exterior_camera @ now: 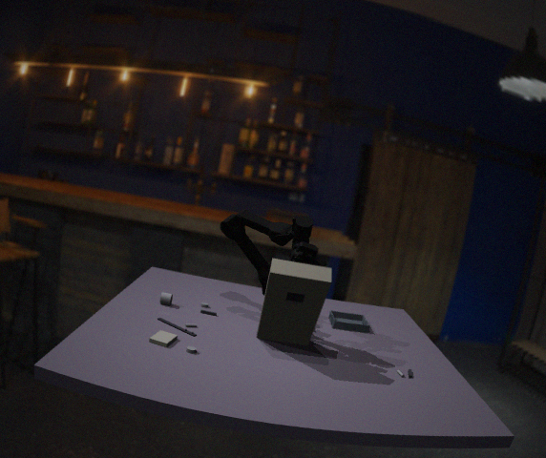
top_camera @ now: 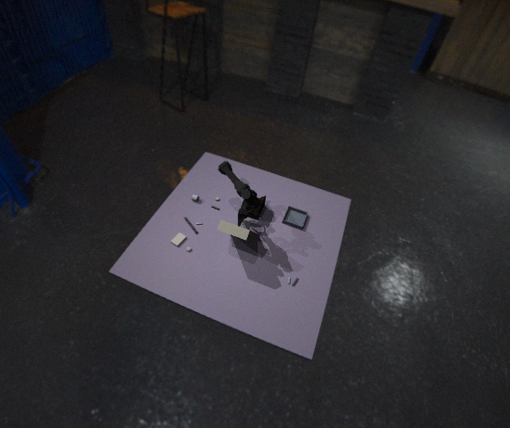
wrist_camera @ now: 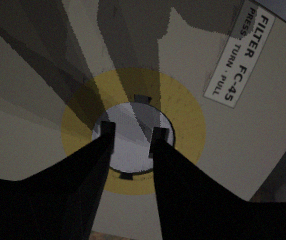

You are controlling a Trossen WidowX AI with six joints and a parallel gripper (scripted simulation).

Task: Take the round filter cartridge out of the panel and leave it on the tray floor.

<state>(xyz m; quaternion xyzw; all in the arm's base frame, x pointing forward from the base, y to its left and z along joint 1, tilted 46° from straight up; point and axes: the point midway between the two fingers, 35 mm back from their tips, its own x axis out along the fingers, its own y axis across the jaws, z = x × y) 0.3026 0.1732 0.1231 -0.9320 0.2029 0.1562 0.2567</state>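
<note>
Right now the service panel is 80 mm below my gripper tip and 30 mm behind it. Also, from my gripper tip: tray (430 mm behind, 240 mm to the left, 220 mm below); flat cream block (370 mm to the right, 230 mm below, 150 mm ahead).
</note>
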